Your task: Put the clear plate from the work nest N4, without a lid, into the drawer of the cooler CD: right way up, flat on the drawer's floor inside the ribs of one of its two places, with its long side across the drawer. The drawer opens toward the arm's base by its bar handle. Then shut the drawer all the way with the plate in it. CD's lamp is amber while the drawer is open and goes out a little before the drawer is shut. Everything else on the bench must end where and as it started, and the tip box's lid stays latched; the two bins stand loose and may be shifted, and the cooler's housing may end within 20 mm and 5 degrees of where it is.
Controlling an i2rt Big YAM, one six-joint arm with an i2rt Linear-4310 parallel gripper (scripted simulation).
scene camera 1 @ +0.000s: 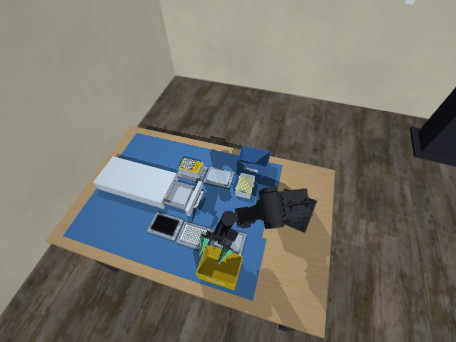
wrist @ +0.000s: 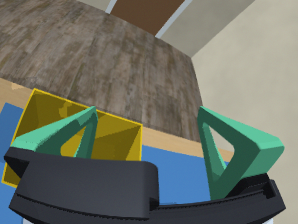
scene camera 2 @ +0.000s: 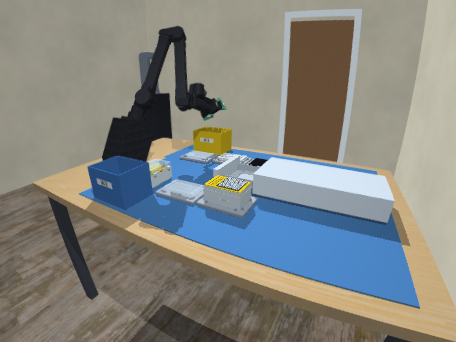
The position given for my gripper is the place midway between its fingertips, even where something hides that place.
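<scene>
White cooler CD [scene camera 2: 367,196] [scene camera 1: 139,182]. Yellow bin [scene camera 1: 228,270] [wrist: 117,138] [scene camera 2: 219,143]. Blue bin [scene camera 2: 120,182] [scene camera 1: 252,161], out of frame in the wrist view. My gripper [wrist: 147,112].
</scene>
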